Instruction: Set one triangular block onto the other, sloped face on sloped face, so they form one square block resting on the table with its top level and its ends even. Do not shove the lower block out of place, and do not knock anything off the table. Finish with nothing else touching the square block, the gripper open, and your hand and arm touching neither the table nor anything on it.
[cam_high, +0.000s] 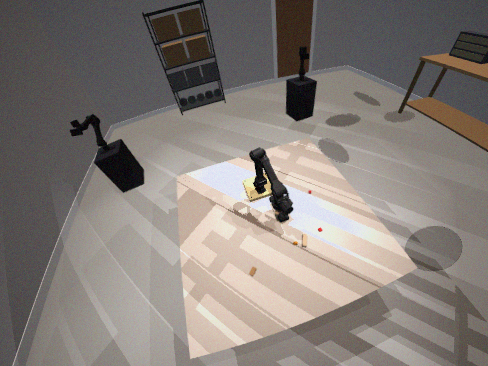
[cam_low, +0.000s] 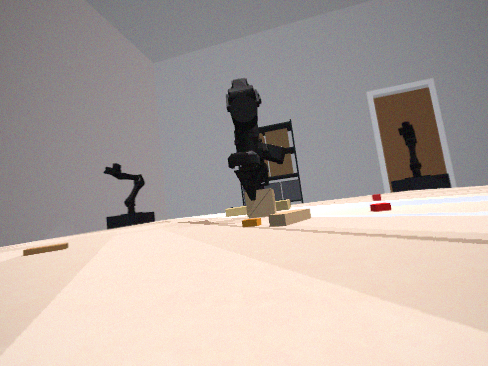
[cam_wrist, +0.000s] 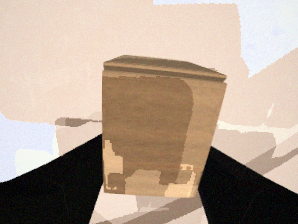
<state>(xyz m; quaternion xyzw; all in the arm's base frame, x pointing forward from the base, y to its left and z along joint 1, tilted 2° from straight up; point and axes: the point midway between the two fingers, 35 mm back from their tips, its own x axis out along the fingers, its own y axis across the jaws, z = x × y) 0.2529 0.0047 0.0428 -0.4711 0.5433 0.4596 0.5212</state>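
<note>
My gripper tip is 10 mm below the triangular block. The rest, counted from my gripper tip: flat tan bar 220 mm ahead, 60 mm to the left, 30 mm below; small orange block 210 mm ahead, 30 mm below.
</note>
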